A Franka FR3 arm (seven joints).
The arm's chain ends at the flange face. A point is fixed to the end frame.
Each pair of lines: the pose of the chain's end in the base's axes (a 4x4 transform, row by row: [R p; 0 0 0 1], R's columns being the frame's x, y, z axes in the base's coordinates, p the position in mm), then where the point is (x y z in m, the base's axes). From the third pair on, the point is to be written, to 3 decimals.
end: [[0.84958 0.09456 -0.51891 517.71], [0.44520 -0.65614 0.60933 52.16], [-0.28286 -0.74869 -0.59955 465.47], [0 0 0 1]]
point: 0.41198 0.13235 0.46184
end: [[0.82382 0.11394 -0.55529 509.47], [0.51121 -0.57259 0.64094 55.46], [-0.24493 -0.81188 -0.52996 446.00], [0 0 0 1]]
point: 0.40009 0.13049 0.45151
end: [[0.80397 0.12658 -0.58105 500.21], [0.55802 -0.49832 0.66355 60.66], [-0.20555 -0.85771 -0.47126 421.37], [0 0 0 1]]
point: 0.388 0.131 0.434
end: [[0.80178 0.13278 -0.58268 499.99], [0.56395 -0.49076 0.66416 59.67], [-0.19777 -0.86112 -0.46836 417.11], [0 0 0 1]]
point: 0.388 0.129 0.430
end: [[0.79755 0.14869 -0.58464 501.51], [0.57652 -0.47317 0.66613 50.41], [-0.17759 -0.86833 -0.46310 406.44], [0 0 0 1]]
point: 0.388 0.119 0.419
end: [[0.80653 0.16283 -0.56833 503.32], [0.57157 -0.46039 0.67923 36.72], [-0.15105 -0.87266 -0.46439 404.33], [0 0 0 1]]
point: 0.391 0.106 0.415
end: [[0.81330 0.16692 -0.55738 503.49], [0.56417 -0.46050 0.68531 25.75], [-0.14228 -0.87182 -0.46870 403.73], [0 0 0 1]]
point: 0.391 0.096 0.414
